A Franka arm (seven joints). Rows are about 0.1 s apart.
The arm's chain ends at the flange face. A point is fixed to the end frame.
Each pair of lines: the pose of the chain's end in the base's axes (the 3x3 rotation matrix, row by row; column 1 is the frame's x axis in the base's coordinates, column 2 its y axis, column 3 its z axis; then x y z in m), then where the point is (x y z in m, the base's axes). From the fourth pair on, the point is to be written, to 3 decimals.
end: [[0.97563 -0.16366 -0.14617], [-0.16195 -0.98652 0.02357], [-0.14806 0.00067 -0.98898]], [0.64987 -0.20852 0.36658]
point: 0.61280 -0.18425 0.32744
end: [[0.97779 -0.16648 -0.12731], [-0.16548 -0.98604 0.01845], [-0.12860 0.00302 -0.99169]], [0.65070 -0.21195 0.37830]
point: 0.61445 -0.18780 0.33833
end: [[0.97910 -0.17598 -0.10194], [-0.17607 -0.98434 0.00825], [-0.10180 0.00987 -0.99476]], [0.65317 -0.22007 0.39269]
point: 0.61818 -0.19604 0.35154
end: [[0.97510 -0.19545 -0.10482], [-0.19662 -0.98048 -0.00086], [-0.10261 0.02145 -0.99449]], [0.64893 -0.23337 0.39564]
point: 0.614 -0.209 0.354
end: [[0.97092 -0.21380 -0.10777], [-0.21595 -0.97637 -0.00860], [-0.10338 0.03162 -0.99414]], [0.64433 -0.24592 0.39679]
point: 0.610 -0.221 0.355
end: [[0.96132 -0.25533 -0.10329], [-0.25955 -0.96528 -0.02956], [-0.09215 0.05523 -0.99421]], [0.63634 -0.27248 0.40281]
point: 0.603 -0.248 0.361
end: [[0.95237 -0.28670 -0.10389], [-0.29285 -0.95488 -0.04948], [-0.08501 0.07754 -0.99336]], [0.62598 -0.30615 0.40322]
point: 0.594 -0.281 0.360
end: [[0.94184 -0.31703 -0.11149], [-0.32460 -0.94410 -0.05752], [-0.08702 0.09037 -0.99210]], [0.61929 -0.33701 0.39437]
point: 0.588 -0.312 0.351
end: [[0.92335 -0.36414 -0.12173], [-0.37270 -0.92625 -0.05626], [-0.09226 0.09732 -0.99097]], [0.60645 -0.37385 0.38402]
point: 0.576 -0.347 0.341
